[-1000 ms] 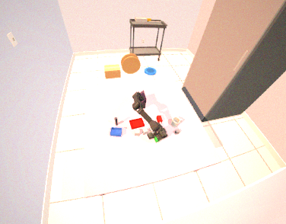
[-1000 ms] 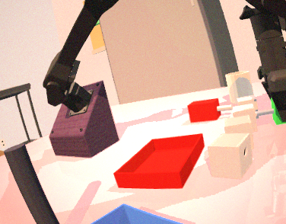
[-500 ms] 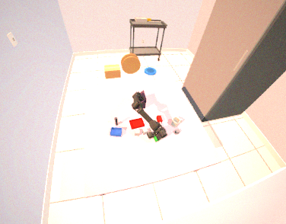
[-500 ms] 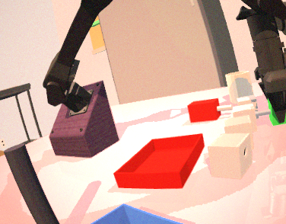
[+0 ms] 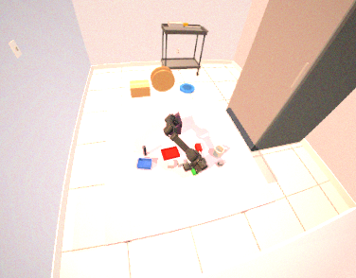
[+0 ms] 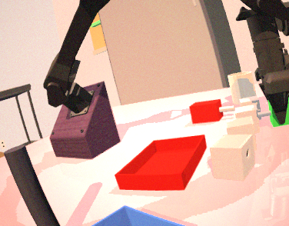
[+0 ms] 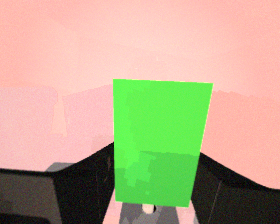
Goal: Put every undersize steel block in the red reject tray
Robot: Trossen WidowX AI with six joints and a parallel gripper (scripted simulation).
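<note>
Now: gripper tip 2 cm below the green GO gauge and 1 cm past it. Round my gripper tip: red gauge (16 cm behind, 10 cm to the left, 1 cm above); then red reject tray (19 cm behind, 15 cm to the right); then blue tray (38 cm to the right, 12 cm behind).
</note>
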